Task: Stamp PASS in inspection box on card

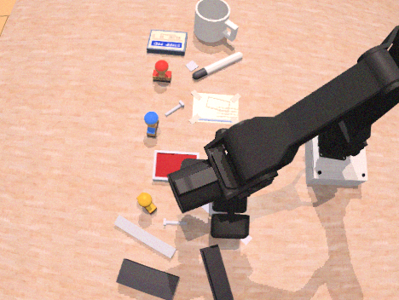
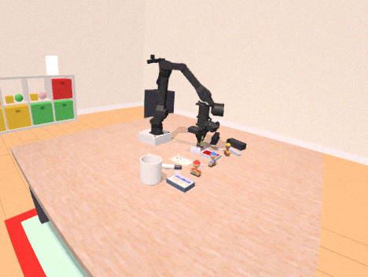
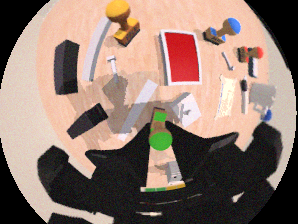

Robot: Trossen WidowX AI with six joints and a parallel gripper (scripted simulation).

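Right now the red ink pad is 10 cm ahead of my gripper tip, 4 cm to the right of it and 3 cm below it. The rest, counted from my gripper tip: cream card 19 cm to the right, 4 cm below, 4 cm ahead; then yellow-knobbed stamp 15 cm ahead, 4 cm to the left, 1 cm below; then green-knobbed stamp right at my gripper tip.
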